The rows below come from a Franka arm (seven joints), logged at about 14 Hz.
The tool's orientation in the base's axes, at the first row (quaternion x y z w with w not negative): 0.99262 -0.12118 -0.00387 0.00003
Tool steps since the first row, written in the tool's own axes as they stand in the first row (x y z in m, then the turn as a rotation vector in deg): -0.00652 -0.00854 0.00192 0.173 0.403 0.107; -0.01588 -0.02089 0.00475 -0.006 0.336 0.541; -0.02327 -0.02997 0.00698 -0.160 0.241 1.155; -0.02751 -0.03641 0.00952 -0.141 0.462 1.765; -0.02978 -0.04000 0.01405 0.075 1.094 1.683; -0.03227 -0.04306 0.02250 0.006 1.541 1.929; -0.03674 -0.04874 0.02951 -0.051 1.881 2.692
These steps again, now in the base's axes. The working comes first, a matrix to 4 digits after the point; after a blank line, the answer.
The tool's axes in the first row as the columns of a matrix, in the base's axes (used below as rounded here):
0.9706 -0.2406 -0.0077
-0.2406 -0.9706 0.0009
-0.0077 0.0010 -1.0000

-0.00429 0.00986 -0.00188 0.070 -0.433 -0.108; -0.01042 0.02410 -0.00465 -0.091 -0.324 -0.541; -0.01543 0.03469 -0.00683 -0.222 -0.194 -1.154; -0.01801 0.04197 -0.00934 -0.262 -0.413 -1.763; -0.01939 0.04600 -0.01386 -0.203 -1.078 -1.682; -0.02113 0.04958 -0.02229 -0.380 -1.495 -1.928; -0.02416 0.05617 -0.02928 -0.523 -1.811 -2.690
